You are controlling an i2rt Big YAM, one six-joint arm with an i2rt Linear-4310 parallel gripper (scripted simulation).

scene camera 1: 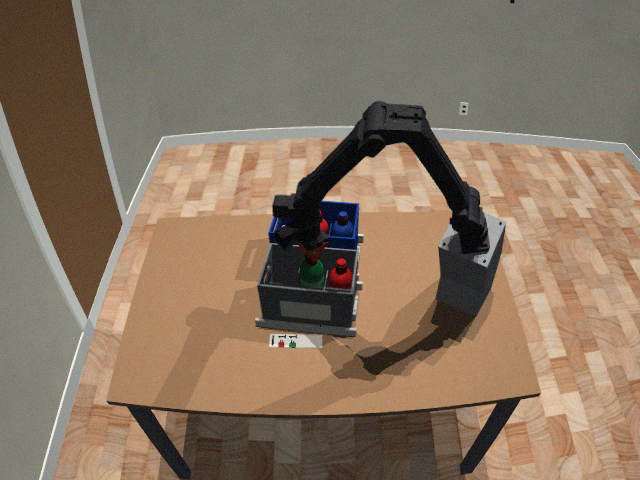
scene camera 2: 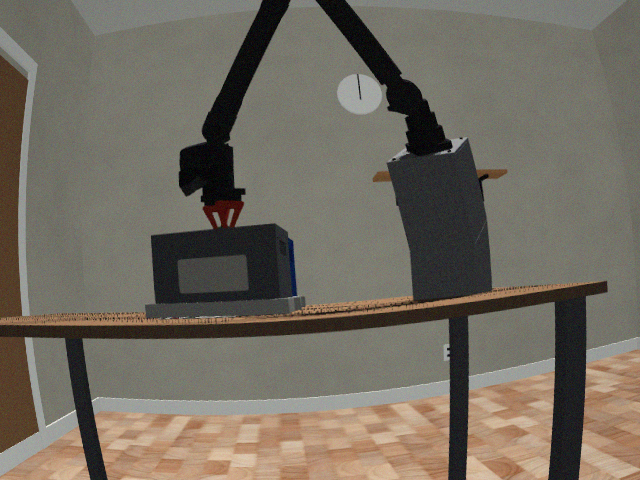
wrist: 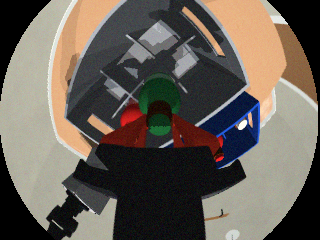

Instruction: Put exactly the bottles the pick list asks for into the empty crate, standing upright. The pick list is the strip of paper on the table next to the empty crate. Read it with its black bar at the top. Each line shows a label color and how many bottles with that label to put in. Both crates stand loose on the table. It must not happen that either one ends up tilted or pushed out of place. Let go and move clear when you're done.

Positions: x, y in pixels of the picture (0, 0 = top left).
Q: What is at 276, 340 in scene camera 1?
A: A pick list.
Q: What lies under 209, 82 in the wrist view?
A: A grey crate.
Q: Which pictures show the grey crate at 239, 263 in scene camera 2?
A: Scene camera 1, scene camera 2 and the wrist view: all of them.
